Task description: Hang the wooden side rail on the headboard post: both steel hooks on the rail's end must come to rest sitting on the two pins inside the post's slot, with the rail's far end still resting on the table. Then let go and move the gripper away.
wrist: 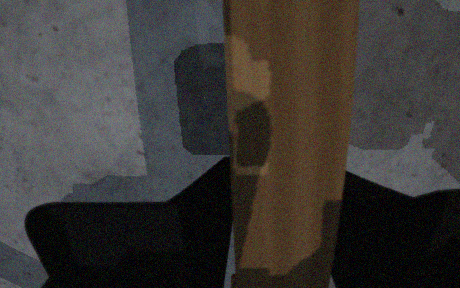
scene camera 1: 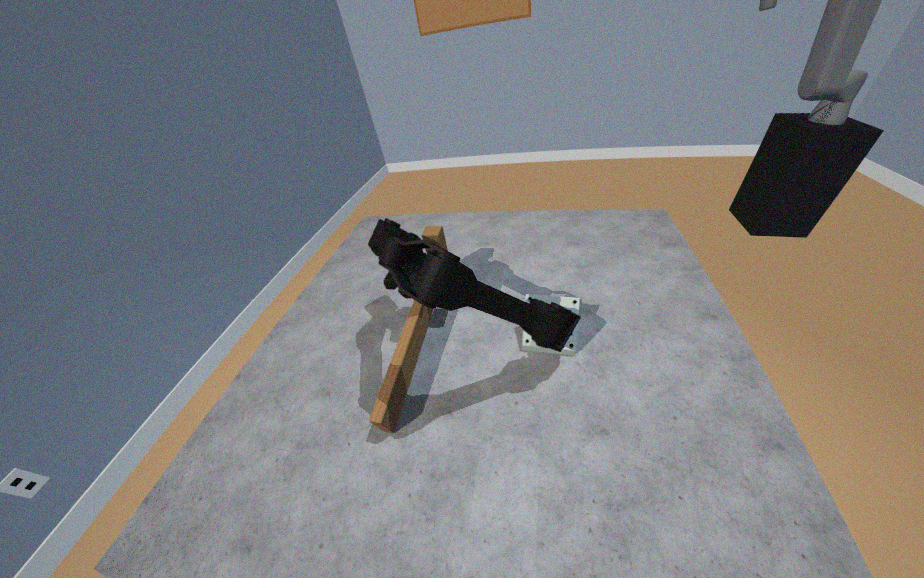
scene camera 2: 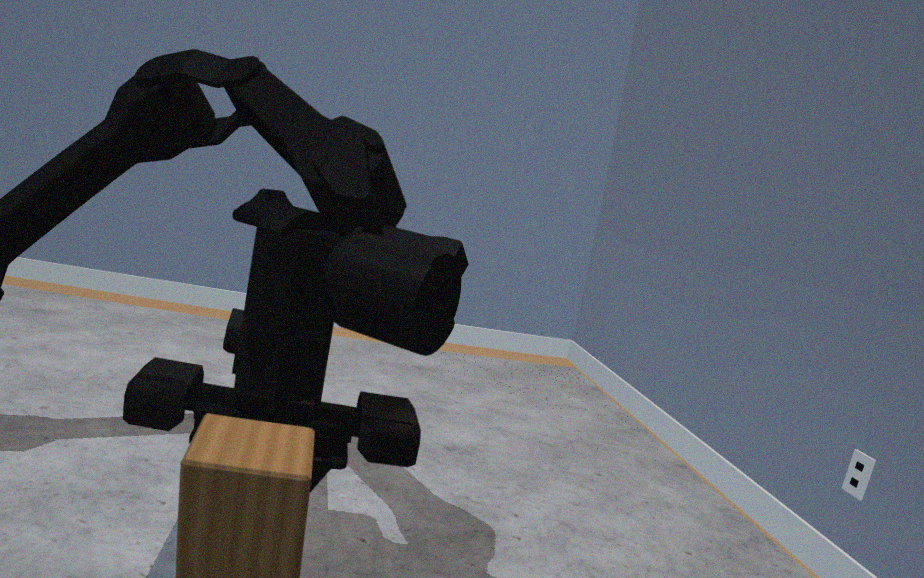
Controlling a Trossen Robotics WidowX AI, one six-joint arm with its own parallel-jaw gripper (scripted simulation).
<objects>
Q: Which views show the wooden side rail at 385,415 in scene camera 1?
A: The wrist view and scene camera 1 only.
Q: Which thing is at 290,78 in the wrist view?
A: A wooden side rail.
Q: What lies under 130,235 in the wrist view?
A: My gripper.
</objects>
